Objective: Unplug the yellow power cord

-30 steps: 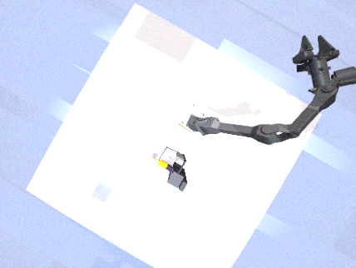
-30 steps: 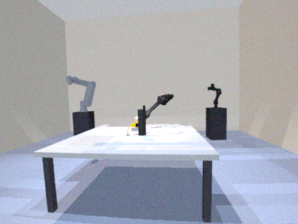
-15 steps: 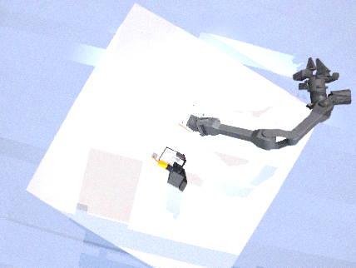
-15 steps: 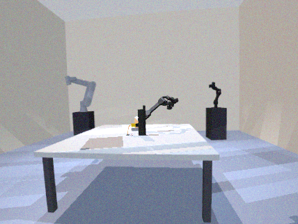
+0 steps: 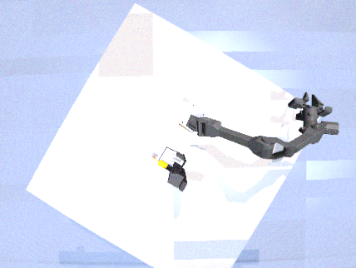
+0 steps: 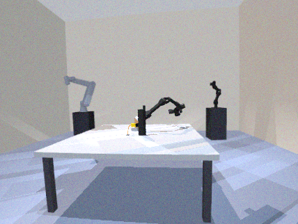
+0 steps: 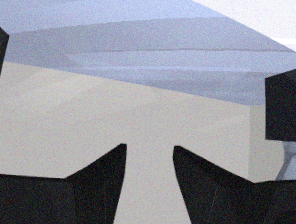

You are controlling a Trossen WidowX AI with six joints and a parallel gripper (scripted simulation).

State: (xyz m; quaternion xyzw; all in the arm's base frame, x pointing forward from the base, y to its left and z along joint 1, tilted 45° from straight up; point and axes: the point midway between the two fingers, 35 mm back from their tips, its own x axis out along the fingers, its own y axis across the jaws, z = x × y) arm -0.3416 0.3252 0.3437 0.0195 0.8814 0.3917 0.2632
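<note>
The yellow plug lies 630 mm ahead of my gripper tip, 500 mm to the right of it and 60 mm below it.
</note>
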